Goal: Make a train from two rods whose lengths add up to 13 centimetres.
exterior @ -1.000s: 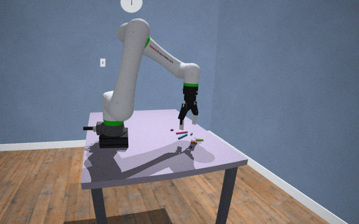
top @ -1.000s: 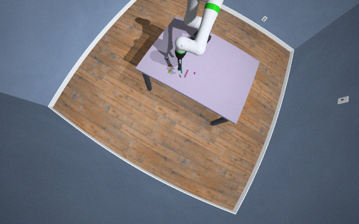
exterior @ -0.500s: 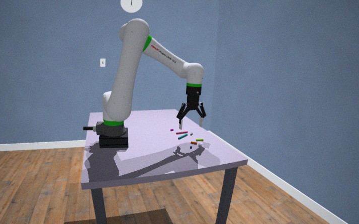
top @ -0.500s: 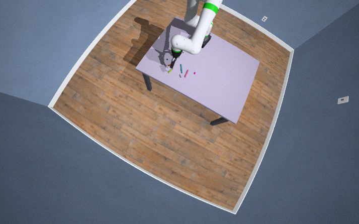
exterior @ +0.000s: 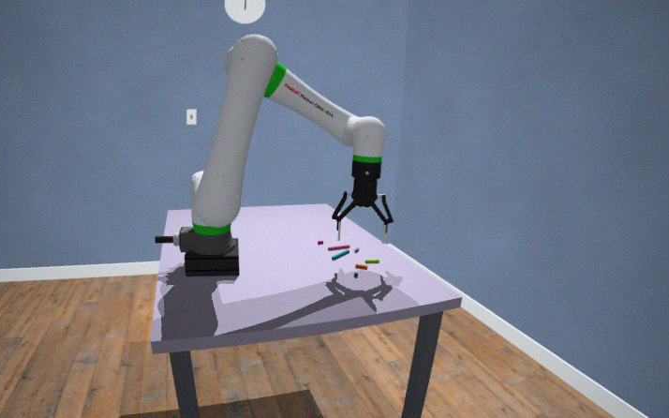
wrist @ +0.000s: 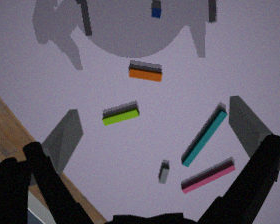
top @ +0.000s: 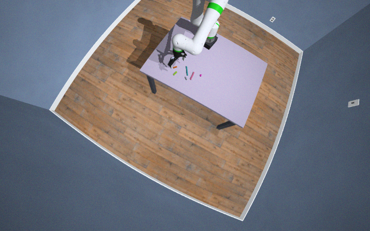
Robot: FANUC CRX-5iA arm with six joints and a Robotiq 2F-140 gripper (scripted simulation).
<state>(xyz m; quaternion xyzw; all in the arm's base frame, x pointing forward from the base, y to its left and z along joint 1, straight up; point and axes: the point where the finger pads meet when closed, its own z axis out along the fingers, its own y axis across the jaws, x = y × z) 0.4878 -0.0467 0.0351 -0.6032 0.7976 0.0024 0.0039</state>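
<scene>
Right now my hand is 10 cm above the orange rod and 2 cm to the left of it. The rest, counted from my hand: lime rod (10 cm below, 6 cm ahead, 2 cm to the left); then turquoise rod (10 cm to the left, 10 cm below, 4 cm behind); then small blue rod (10 cm below, 8 cm to the right, 4 cm behind).
</scene>
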